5 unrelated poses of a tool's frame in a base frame.
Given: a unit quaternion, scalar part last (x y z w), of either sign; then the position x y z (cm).
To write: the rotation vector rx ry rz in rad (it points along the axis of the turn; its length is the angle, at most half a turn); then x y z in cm. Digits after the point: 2 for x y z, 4 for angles.
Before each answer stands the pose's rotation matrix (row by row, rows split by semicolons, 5 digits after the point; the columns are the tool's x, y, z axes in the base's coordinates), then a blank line. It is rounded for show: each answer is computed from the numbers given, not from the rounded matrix.
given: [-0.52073 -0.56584 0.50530 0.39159 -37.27 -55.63 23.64]
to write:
-0.15100 0.19356 -0.96940; 0.98504 -0.05297 -0.16401; -0.08309 -0.97966 -0.18266

[-1.3225 -1.4371 1.2833 -37.27 -55.63 23.64]
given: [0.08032 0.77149 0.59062 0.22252 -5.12 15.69 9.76]
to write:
-0.88807 -0.13892 0.43822; 0.38678 0.28943 0.87557; -0.24847 0.94706 -0.20330

[0.2218 2.1309 1.6313 -5.12 15.69 9.76]
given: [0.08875 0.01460 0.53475 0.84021 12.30 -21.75 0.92]
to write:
0.42766 -0.89601 0.11945; 0.90120 0.41233 -0.13352; 0.07038 0.16475 0.98382

[0.1876 0.0309 1.1304 12.30 -21.75 0.92]
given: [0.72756 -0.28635 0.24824 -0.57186 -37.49 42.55 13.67]
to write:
0.71276 -0.13276 0.68873; -0.70060 -0.18195 0.68997; 0.03372 -0.97430 -0.22270

[-1.7064 0.6716 -0.5822 -37.49 42.55 13.67]
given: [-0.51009 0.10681 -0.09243 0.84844 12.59 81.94 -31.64]
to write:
0.96010 0.04788 0.27554; -0.26581 0.46253 0.84582; -0.08695 -0.88531 0.45680

[-1.0751 0.2251 -0.1948 12.59 81.94 -31.64]
